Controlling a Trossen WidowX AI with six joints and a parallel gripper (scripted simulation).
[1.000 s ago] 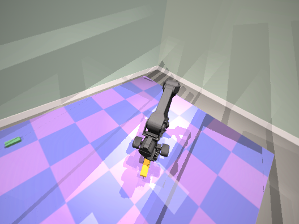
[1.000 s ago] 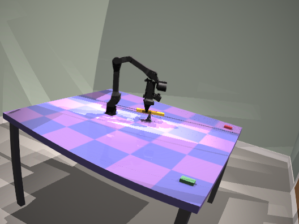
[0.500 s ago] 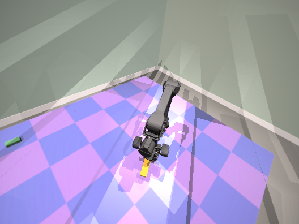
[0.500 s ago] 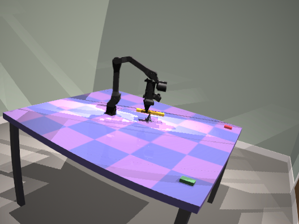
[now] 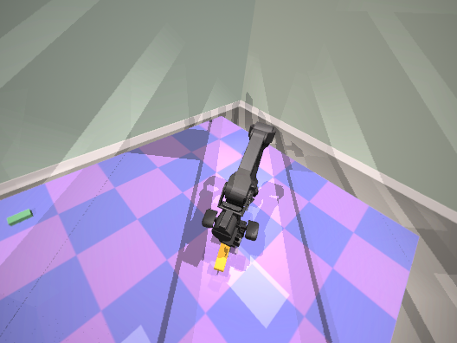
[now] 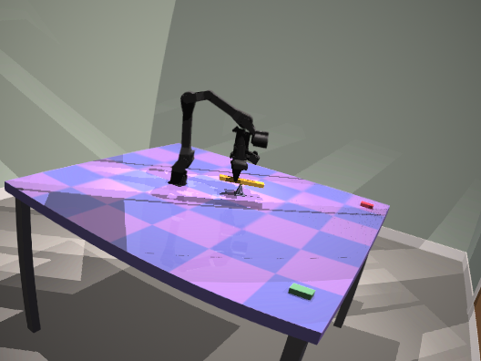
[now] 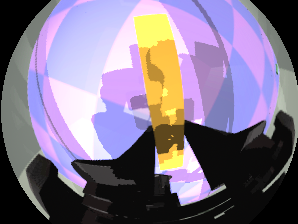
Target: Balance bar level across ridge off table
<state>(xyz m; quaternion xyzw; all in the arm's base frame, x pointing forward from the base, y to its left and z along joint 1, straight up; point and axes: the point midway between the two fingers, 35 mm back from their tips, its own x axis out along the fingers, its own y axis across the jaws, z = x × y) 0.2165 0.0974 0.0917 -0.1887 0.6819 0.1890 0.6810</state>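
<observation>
Right now my gripper tip is 20 mm short of the orange bar and 10 mm to the right of it. From my gripper tip the other things lie so: red block 520 mm ahead, 400 mm to the left, 50 mm below; then green block 520 mm ahead, 600 mm to the right, 50 mm below.
</observation>
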